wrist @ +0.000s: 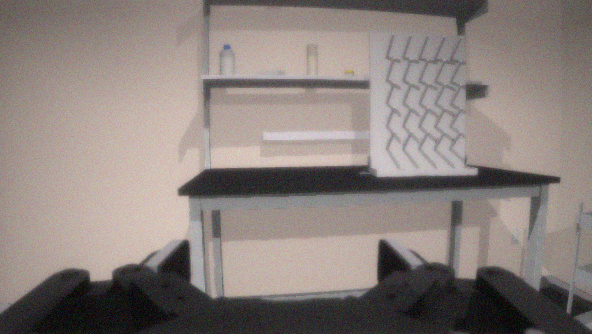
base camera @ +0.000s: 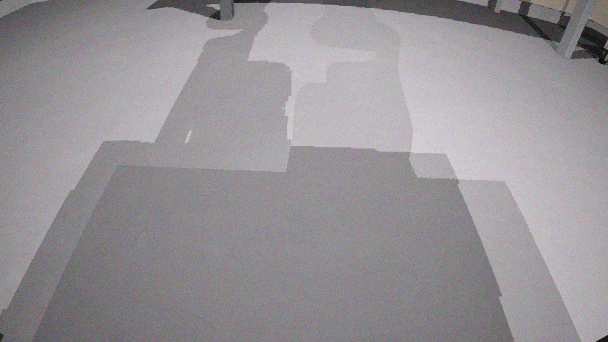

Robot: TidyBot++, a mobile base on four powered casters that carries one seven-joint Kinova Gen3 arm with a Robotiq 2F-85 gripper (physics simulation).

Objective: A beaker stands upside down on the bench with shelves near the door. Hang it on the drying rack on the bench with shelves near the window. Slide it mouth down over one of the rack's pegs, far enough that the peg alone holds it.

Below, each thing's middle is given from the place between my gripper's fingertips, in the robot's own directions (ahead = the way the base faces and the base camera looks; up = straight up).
My gripper is now 130 cm short of the drip tray [wrist: 466, 170], 67 cm to the left of it and 10 cm above it.
